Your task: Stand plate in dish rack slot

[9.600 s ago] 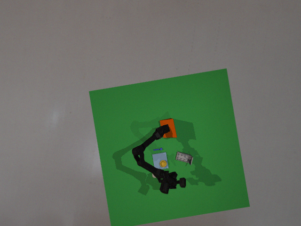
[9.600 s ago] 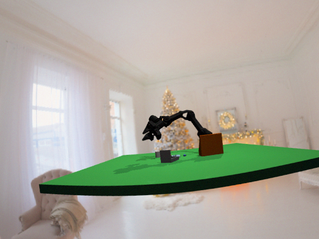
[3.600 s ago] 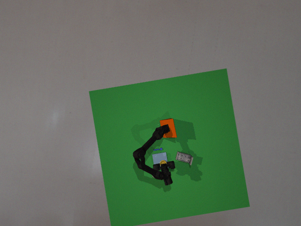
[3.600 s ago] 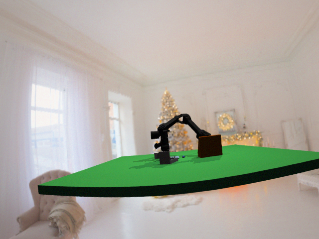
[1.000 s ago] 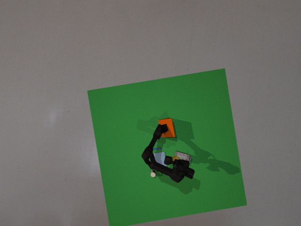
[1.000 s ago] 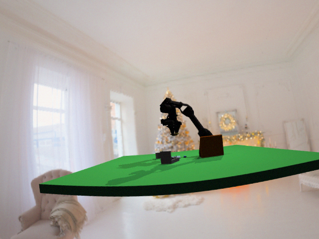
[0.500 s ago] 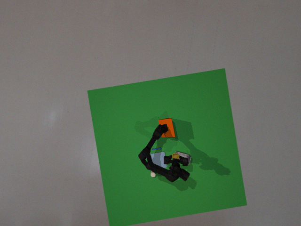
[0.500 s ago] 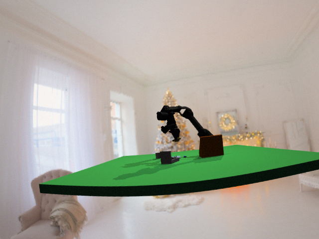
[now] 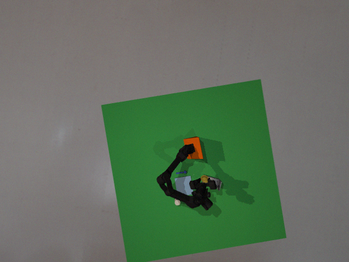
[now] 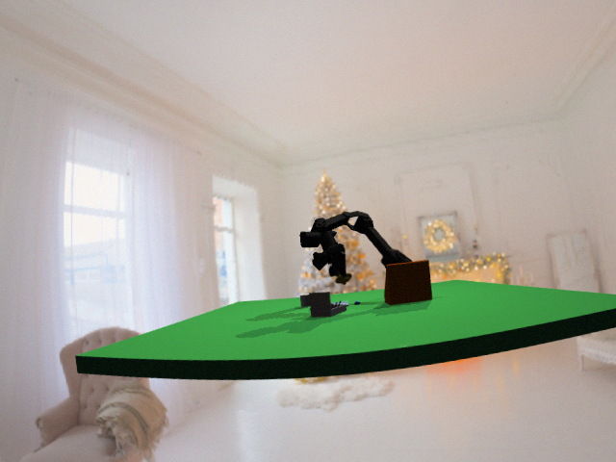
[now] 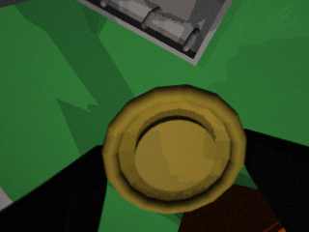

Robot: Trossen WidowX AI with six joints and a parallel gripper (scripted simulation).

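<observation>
Now: gripper tip 7 cm short of the dish rack, 4 cm to the right of it and 8 cm above it. The rest, counted from my gripper tip: white cylinder (14 cm ahead, 25 cm to the right, 8 cm below); then yellow plate (1 cm above); then blue utensil (6 cm behind, 15 cm to the right, 10 cm below).
</observation>
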